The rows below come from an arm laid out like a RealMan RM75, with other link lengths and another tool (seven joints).
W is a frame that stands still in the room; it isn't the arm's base.
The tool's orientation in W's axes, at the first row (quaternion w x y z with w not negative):
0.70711, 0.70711, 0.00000, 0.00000
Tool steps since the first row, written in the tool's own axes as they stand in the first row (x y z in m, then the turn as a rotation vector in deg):
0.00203, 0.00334, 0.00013, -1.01, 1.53, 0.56
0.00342, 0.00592, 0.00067, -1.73, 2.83, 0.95
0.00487, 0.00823, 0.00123, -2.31, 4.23, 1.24
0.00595, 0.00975, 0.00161, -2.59, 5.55, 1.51
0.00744, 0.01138, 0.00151, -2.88, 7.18, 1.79
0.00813, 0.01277, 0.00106, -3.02, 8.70, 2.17
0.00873, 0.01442, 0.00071, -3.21, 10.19, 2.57
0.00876, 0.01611, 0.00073, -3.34, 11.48, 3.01
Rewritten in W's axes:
0.00203, -0.00013, 0.00334, -1.01, -0.56, 1.53
0.00342, -0.00067, 0.00592, -1.73, -0.95, 2.83
0.00487, -0.00123, 0.00823, -2.31, -1.24, 4.23
0.00595, -0.00161, 0.00975, -2.59, -1.51, 5.55
0.00744, -0.00151, 0.01138, -2.88, -1.79, 7.18
0.00813, -0.00106, 0.01277, -3.02, -2.17, 8.70
0.00873, -0.00071, 0.01442, -3.21, -2.57, 10.19
0.00876, -0.00073, 0.01611, -3.34, -3.01, 11.48

